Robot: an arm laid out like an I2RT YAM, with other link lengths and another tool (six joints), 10 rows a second.
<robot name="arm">
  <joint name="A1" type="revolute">
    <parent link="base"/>
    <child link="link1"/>
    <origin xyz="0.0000 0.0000 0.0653"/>
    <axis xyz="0 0 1"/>
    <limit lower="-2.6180" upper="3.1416"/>
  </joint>
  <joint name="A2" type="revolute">
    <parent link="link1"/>
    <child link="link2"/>
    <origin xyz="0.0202 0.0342 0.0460"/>
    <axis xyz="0 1 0"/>
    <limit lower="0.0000" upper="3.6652"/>
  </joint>
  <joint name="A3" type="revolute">
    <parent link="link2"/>
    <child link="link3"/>
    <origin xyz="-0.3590 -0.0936 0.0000"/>
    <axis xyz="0 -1 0"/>
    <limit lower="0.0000" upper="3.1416"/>
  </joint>
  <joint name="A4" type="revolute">
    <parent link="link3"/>
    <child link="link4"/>
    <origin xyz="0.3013 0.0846 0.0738"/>
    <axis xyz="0 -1 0"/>
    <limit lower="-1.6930" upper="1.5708"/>
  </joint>
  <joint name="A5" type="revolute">
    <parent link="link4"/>
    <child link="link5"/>
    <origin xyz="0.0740 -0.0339 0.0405"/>
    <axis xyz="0 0 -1"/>
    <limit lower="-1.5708" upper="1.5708"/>
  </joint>
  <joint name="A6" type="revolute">
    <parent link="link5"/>
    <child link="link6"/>
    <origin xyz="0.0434 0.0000 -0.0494"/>
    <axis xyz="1 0 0"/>
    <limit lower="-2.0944" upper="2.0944"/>
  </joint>
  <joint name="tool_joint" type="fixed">
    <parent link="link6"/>
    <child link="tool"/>
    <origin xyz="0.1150 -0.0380 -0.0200" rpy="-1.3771 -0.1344 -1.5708"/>
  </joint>
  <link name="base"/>
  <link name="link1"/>
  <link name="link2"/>
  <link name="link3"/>
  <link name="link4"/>
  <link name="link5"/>
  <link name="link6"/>
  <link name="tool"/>
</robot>
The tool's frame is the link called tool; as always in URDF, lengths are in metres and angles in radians.
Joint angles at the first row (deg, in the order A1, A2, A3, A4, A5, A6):
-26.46 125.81 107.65 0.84 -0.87 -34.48
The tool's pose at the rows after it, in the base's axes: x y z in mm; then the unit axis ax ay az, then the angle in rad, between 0 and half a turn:
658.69 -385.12 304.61 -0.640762 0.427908 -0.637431 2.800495
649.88 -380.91 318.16 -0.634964 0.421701 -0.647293 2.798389
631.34 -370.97 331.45 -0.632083 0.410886 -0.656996 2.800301
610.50 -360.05 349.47 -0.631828 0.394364 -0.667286 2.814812
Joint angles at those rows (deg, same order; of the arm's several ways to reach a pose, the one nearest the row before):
-26.52 125.93 107.36 1.49 -0.28 -35.24
-26.54 123.68 105.08 3.01 -0.33 -35.33
-26.54 119.51 99.65 5.76 -0.53 -36.05
-26.52 115.00 94.67 7.83 -0.52 -37.74

